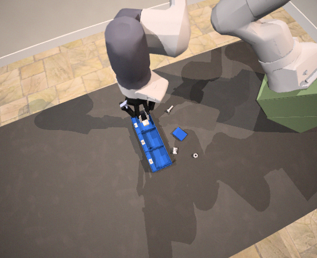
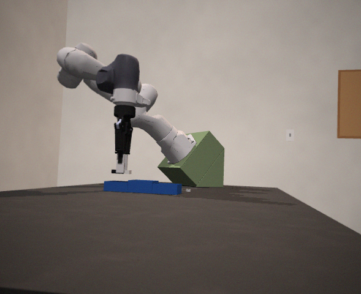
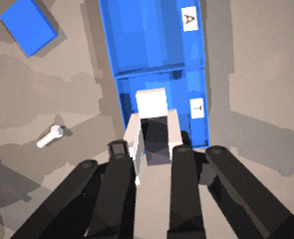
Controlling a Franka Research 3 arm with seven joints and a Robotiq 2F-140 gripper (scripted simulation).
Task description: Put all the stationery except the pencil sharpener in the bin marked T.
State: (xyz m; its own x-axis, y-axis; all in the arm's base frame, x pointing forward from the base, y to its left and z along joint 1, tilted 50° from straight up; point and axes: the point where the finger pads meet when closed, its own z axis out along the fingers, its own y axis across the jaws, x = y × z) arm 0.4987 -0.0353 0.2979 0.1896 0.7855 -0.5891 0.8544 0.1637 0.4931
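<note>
Now: the flat blue block 13 cm to the left of my hand, 9 cm below it and 9 cm behind it. From my hand the other things lie so: black-and-white block (3 cm below, 1 cm to the left); then white bolt (13 cm behind, 9 cm below, 1 cm to the left); then blue bin (8 cm to the left, 8 cm below, 3 cm ahead).
</note>
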